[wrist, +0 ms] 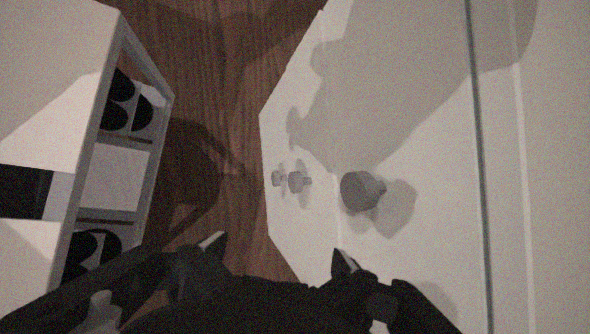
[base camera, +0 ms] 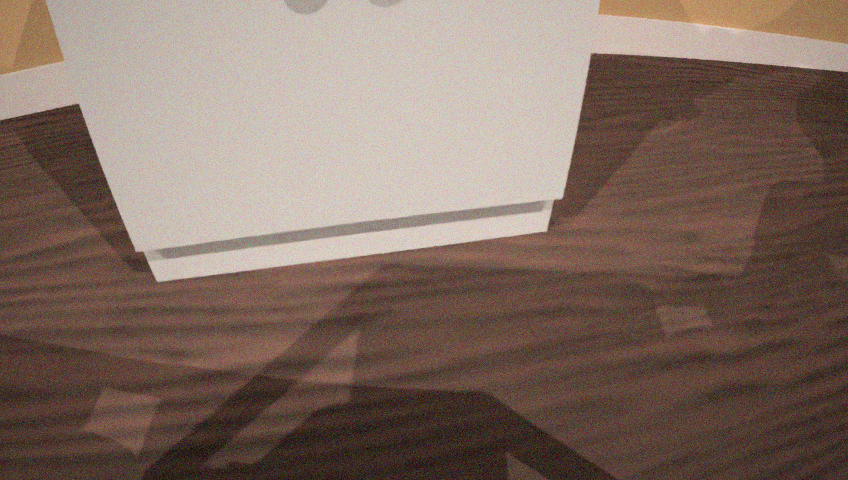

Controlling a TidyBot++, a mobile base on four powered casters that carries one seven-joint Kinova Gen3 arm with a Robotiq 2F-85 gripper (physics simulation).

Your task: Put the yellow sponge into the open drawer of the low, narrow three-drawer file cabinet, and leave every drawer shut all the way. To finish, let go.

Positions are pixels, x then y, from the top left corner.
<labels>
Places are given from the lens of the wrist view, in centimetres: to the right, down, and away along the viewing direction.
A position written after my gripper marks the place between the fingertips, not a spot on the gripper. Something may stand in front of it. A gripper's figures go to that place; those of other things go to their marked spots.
my gripper (wrist: 279, 252): -1, 7, 14
drawer (wrist: 314, 180): 3, 2, 26
</labels>
